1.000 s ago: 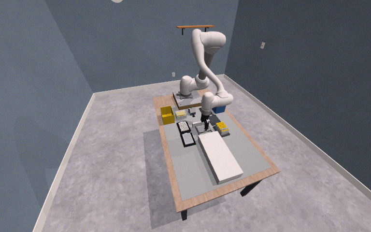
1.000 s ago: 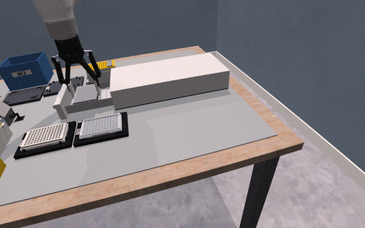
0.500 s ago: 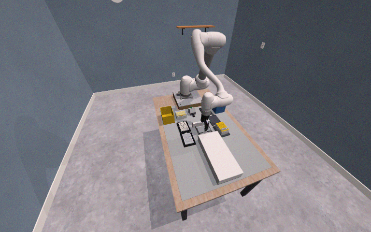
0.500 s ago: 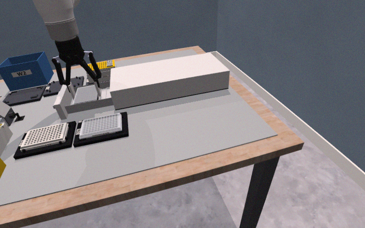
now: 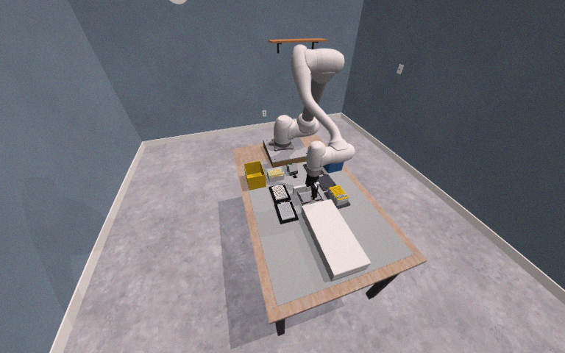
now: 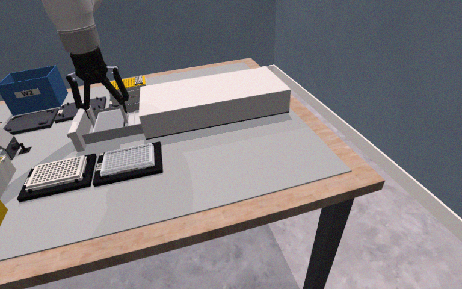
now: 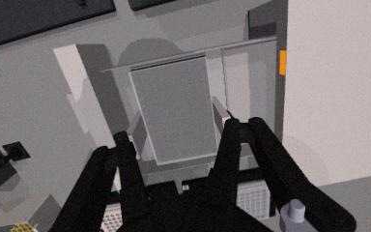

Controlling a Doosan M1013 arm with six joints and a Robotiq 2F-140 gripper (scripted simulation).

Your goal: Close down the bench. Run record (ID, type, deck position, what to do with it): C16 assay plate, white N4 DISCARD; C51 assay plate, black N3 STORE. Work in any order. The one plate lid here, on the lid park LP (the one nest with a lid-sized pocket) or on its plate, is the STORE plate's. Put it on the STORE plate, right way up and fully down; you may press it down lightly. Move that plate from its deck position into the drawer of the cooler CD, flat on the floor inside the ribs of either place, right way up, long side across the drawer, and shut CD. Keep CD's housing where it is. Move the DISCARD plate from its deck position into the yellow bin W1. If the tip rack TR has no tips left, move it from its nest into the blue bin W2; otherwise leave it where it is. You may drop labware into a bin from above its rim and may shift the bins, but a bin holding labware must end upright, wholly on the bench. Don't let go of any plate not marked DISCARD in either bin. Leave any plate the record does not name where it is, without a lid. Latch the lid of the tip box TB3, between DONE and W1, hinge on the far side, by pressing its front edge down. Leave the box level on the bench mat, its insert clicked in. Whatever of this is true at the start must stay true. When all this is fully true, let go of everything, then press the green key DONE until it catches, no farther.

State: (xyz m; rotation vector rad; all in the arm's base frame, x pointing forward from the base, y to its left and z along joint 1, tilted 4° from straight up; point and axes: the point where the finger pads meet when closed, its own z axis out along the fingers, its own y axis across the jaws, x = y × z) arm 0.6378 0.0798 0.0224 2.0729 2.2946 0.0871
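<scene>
Right now the cooler drawer is 4 cm ahead of my hand and 2 cm below it. Also, from my hand: grey plate lid: 1 cm below; then white cooler CD: 17 cm ahead, 2 cm to the left, 1 cm below; then black plate: 2 cm below.
</scene>
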